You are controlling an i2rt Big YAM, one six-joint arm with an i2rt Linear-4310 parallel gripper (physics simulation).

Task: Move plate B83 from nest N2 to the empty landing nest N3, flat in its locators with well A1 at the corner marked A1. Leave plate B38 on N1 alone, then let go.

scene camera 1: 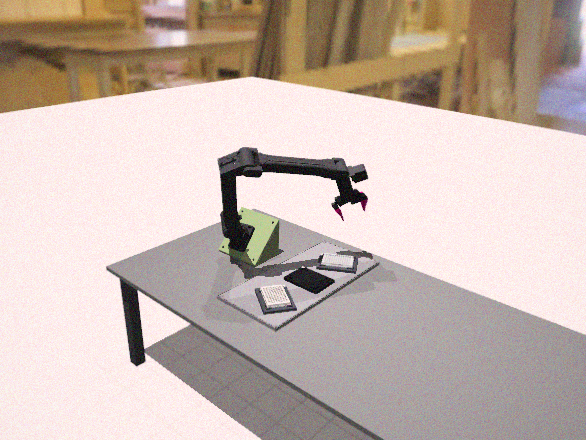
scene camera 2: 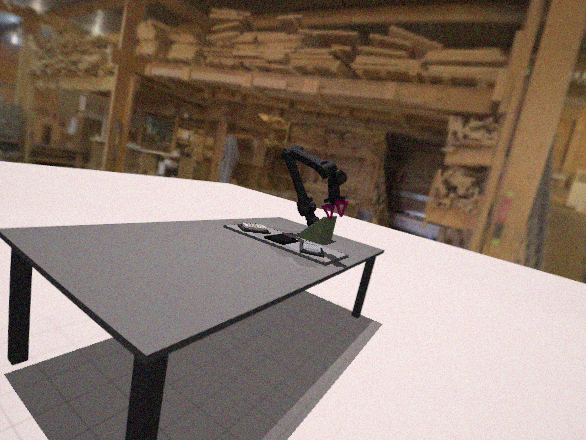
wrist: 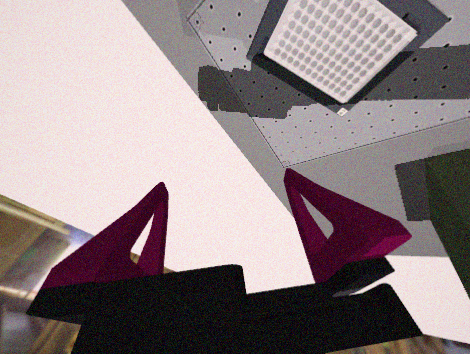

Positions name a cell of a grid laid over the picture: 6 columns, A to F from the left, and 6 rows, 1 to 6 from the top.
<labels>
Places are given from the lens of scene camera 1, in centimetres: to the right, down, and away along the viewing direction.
black nest (scene camera 1: D4): 8, 24, 203
</labels>
